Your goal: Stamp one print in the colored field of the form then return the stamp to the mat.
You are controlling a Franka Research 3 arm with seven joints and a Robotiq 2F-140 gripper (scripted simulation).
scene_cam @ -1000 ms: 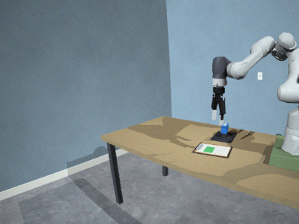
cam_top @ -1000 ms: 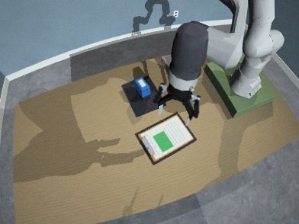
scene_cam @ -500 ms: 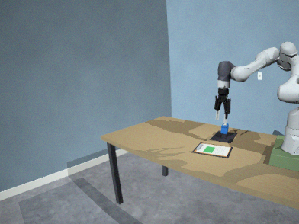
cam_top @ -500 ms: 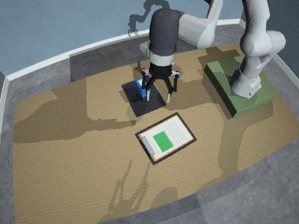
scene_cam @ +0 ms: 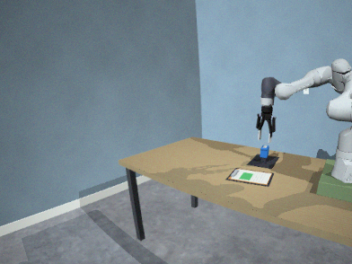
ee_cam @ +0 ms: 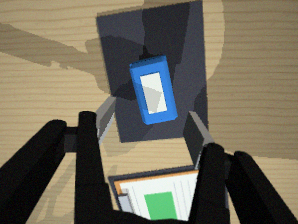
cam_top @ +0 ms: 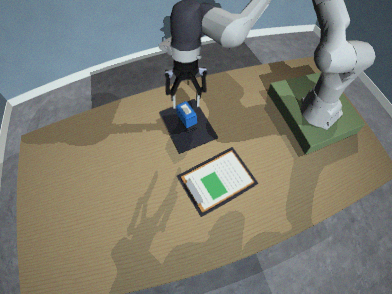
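The blue stamp lies 12 cm below my hand and 1 cm to the right of it. From my hand the other things lie so: mat: 17 cm below, 1 cm to the right; form: 27 cm to the left, 17 cm below, 1 cm ahead.
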